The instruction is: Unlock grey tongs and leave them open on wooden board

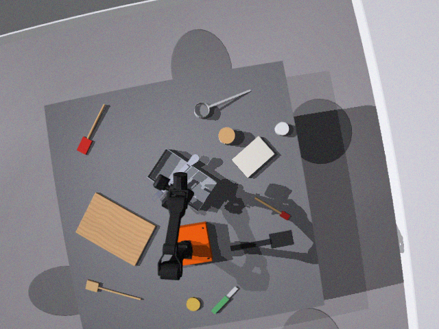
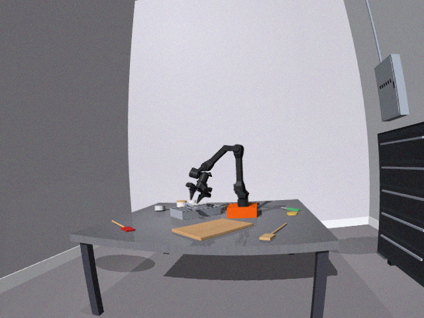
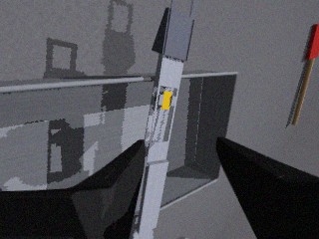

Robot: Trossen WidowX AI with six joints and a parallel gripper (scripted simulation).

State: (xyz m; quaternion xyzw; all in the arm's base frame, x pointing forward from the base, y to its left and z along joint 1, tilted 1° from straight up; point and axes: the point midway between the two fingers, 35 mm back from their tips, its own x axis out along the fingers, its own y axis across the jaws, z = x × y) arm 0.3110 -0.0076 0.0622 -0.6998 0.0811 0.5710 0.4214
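The yellow lock piece is 40 mm below my gripper tip, 20 mm to the left of it and 10 mm behind it. Also, from my gripper tip: roasting tin: 70 mm below, 50 mm to the right, 10 mm ahead; then white block: 420 mm to the right, 90 mm below, 50 mm ahead; then wooden board: 350 mm to the left, 180 mm behind, 90 mm below.
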